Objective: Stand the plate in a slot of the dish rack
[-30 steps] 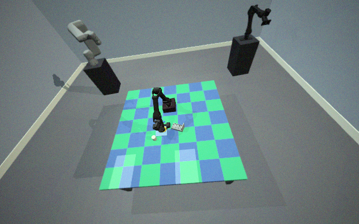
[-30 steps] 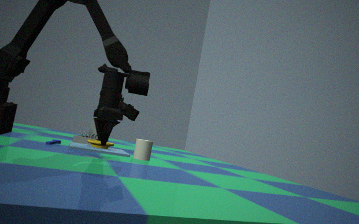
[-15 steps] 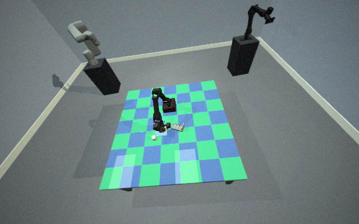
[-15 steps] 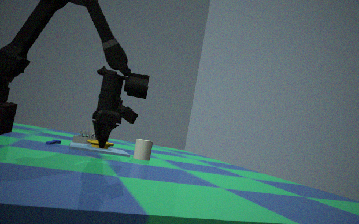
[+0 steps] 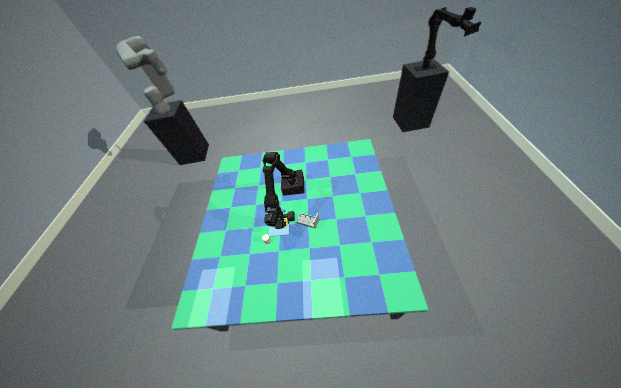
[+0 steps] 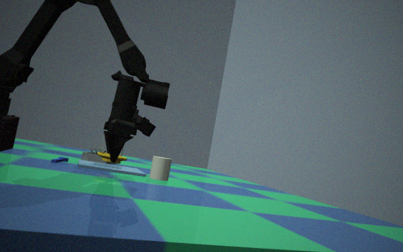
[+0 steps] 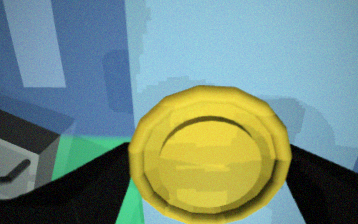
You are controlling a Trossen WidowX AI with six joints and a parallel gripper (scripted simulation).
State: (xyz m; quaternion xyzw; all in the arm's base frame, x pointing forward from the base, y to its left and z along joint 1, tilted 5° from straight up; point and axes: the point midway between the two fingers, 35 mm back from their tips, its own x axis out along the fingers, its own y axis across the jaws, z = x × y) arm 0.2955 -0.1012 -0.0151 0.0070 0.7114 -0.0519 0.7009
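Right now my gripper tip is 3 cm to the left of the light blue mat and 2 cm above it. Round my gripper tip: yellow plate 1 cm above; blue spoon 12 cm behind, 1 cm to the right, 1 cm below; beige cup 11 cm to the right, 9 cm ahead, 1 cm above.
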